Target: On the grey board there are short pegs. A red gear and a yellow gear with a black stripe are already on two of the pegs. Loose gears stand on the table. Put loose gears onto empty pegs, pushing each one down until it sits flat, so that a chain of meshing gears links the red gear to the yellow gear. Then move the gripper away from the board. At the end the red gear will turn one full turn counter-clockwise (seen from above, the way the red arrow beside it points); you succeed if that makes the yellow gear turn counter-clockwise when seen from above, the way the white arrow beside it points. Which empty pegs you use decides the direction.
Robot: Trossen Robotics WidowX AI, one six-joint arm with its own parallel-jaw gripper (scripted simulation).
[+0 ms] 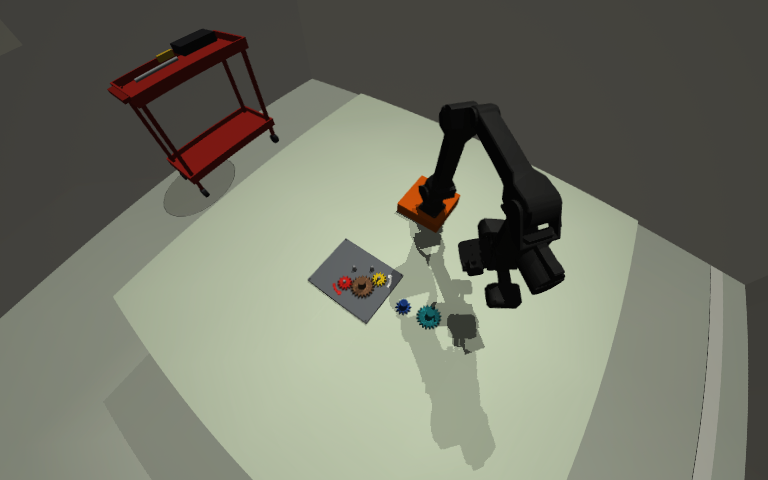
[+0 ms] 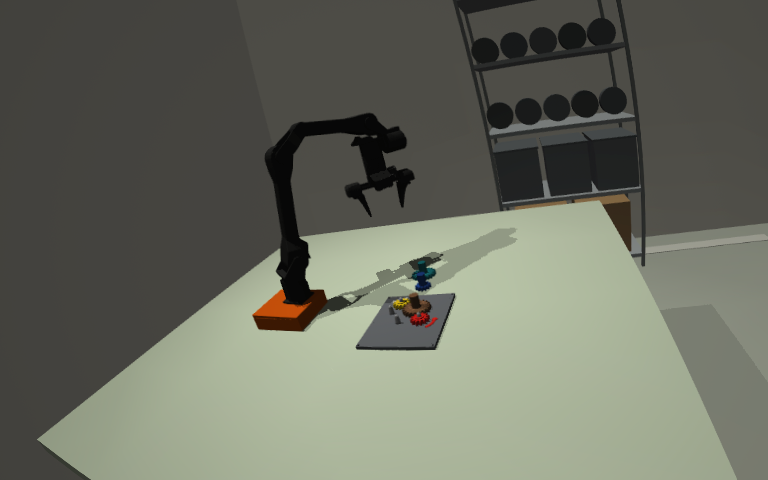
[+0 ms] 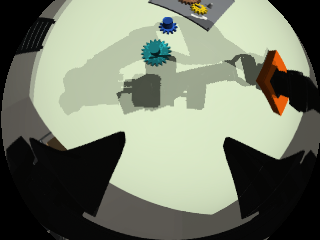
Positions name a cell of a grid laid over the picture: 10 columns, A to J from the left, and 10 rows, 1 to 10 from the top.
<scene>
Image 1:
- my gripper: G6
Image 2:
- my gripper: F5
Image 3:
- my gripper: F6
</scene>
